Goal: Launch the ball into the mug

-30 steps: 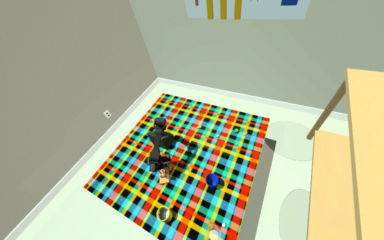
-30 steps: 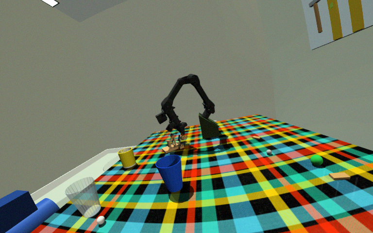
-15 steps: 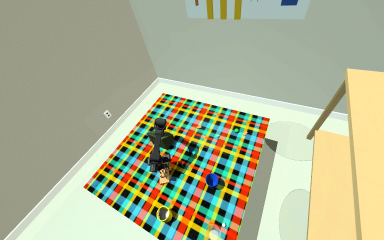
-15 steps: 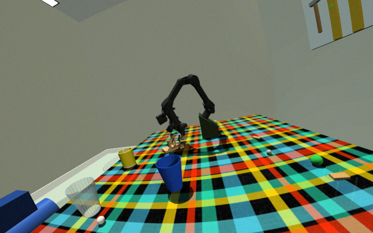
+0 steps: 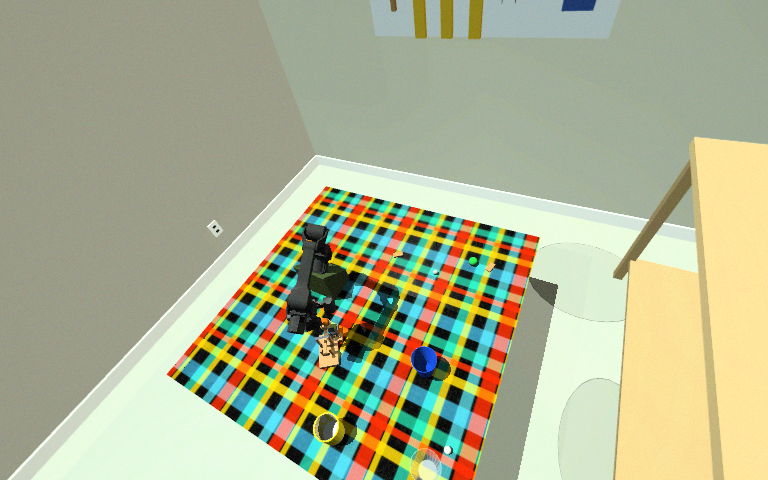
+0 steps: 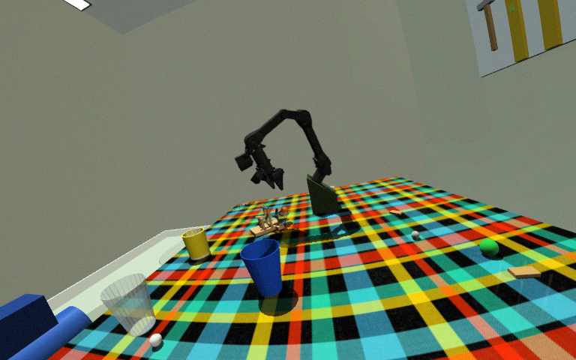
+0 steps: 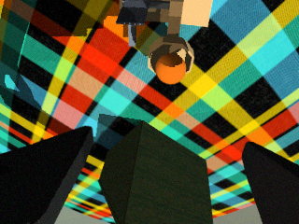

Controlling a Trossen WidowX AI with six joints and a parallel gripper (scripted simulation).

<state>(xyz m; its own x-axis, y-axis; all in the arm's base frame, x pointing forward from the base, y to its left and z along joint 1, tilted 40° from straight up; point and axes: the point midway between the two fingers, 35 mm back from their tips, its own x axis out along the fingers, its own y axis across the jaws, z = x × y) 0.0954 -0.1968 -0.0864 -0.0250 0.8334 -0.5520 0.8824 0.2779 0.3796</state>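
Right now my gripper tip is 11 cm above the orange ball, 1 cm to the right of it and 1 cm past it. Also, from my gripper tip: yellow mug (36 cm to the right, 19 cm ahead, 14 cm below); then blue cup (46 cm ahead, 14 cm below, 5 cm to the right); then wooden catapult (12 cm below, 4 cm to the right, 3 cm ahead).
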